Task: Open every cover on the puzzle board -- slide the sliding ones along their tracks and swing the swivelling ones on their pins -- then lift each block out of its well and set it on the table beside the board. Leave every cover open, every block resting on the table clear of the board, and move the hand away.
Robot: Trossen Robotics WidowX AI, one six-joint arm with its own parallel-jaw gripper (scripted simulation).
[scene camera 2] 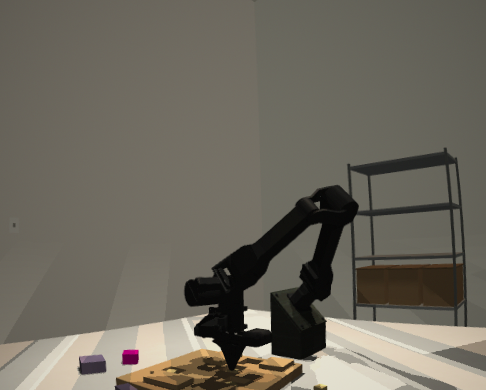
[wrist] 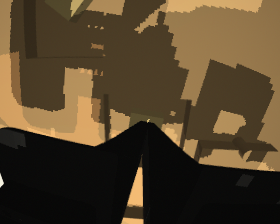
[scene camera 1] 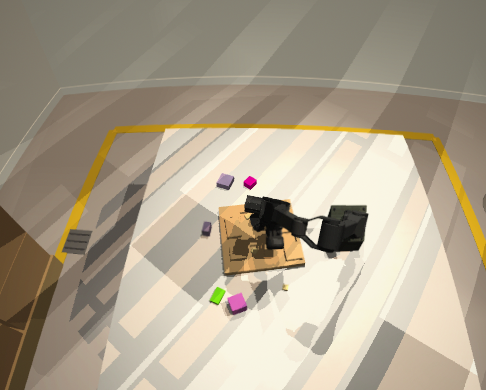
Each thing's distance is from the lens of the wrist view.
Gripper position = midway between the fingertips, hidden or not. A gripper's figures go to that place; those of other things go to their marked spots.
my gripper [wrist: 145, 128]: 0.10 m
tan puzzle board [wrist: 78, 81]: 0.10 m
